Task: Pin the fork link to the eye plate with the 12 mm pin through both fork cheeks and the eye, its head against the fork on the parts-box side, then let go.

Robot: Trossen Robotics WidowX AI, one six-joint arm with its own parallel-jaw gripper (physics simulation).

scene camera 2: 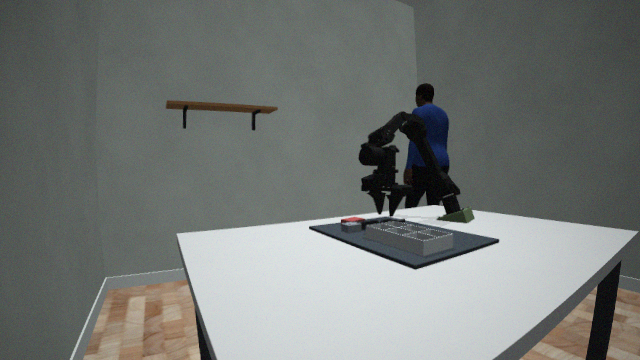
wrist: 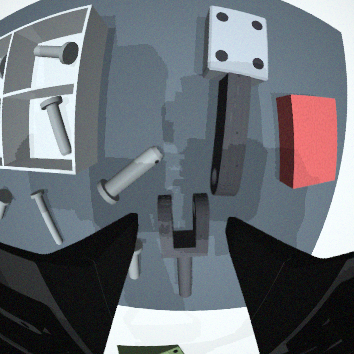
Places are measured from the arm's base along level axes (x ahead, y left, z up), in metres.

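Pixels of known places: gripper, fingertip midpoint: (scene camera 2: 385,215) (wrist: 182,222); arm's base, link origin: (scene camera 2: 453,212).
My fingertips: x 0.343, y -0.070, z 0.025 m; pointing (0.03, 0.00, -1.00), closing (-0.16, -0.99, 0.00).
For each thing: its middle in the pictures, then the offset to it from my fingertips. Level surfaces: height alone.
- dark fork link, body centre: (wrist: 183,253) dx -0.046, dy +0.002, dz -0.029 m
- thickest pin, body centre: (wrist: 131,172) dx +0.024, dy +0.032, dz -0.033 m
- parts box, body centre: (scene camera 2: 406,236) dx +0.105, dy +0.154, dz -0.023 m
- red block, body centre: (wrist: 309,139) (scene camera 2: 353,221) dx +0.037, dy -0.108, dz -0.030 m
- thin pin, body centre: (wrist: 47,218) dx -0.010, dy +0.123, dz -0.035 m
- short pin, body centre: (wrist: 132,261) dx -0.056, dy +0.047, dz -0.034 m
- mat, surface height: dz -0.041 m
The dark fork link (wrist: 200,225) lies on the mat in the wrist view, its two cheeks towards the eye plate and its stem pointing away. The eye plate (wrist: 237,135) is a dark bar on a pale four-hole block; its eye end is beyond the fork and to the right, apart from it. The thickest pin (wrist: 132,174) lies slantwise on the mat, between the parts box (wrist: 92,100) (scene camera 2: 437,244) and the eye plate, head towards the box side; its size cannot be read. My gripper (wrist: 182,222) (scene camera 2: 385,214) is open and empty above the fork link, a finger on either side of it.
A red block (wrist: 314,140) (scene camera 2: 352,219) is right of the eye plate. A thin pin (wrist: 47,217) and a short pin (wrist: 134,262) lie on the mat (scene camera 2: 472,241). Pins also lie in the box. A green wedge (scene camera 2: 462,215) is by the arm's base. A person (scene camera 2: 436,130) stands behind.
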